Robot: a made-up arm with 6 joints.
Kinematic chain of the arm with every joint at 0, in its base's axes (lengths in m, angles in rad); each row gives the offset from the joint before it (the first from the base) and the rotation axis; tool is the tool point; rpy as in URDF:
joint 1: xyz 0 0 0.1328 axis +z
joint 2: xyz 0 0 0 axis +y
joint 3: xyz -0.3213 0 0.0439 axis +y
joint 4: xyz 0.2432 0 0.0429 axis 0.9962 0 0.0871
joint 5: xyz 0 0 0 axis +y
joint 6: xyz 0.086 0 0.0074 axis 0.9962 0 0.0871
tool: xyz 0 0 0 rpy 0 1.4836 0
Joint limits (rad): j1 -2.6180..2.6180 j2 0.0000..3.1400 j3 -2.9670..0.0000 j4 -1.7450..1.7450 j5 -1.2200..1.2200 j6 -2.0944..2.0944
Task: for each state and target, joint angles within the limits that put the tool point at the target. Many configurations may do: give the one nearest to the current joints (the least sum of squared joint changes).
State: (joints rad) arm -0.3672 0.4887 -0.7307 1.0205 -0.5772 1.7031
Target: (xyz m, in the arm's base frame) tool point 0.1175 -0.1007 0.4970
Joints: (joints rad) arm -0.4446 0.9149 -0.9414 1.0077 -0.5876 1.7031
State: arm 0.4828 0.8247 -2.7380 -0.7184 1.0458 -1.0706
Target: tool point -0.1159 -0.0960 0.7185
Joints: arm 0.3831 1.0023 -2.6413 -0.6566 1.0489 -1.0706
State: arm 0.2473 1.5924 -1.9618 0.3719 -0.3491 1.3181
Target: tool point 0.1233 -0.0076 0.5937
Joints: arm 0.0285 0.9296 -1.2694 0.4382 -0.3095 1.3181
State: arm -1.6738 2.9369 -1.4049 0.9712 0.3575 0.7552
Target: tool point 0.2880 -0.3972 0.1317
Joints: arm -1.0145 2.2997 -1.4967 1.0091 0.4958 0.7552
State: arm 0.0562 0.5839 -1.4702 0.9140 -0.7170 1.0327
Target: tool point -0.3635 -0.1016 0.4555
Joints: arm 0.0885 0.0000 -1.4329 1.0215 -1.2184 1.0327
